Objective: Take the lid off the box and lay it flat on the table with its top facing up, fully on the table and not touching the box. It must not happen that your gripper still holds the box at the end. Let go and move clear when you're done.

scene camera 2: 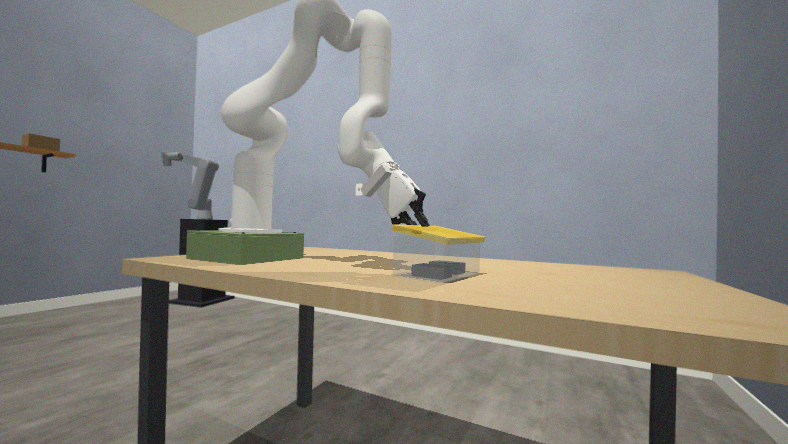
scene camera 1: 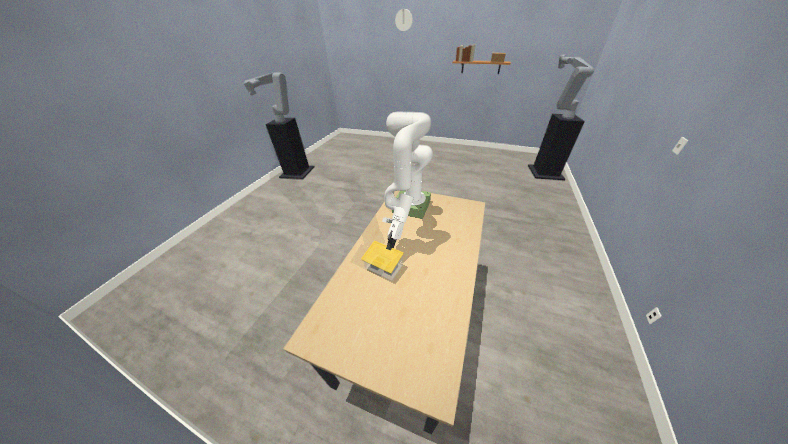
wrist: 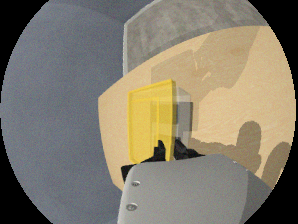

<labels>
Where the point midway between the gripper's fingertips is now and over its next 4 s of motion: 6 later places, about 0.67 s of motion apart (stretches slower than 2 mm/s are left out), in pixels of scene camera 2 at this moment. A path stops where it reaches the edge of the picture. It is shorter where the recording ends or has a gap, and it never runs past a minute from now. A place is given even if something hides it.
My gripper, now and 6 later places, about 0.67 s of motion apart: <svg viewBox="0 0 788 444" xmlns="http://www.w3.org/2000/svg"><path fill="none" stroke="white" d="M422 229L423 228L425 220L430 210L436 200L444 191L446 189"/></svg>
</labels>
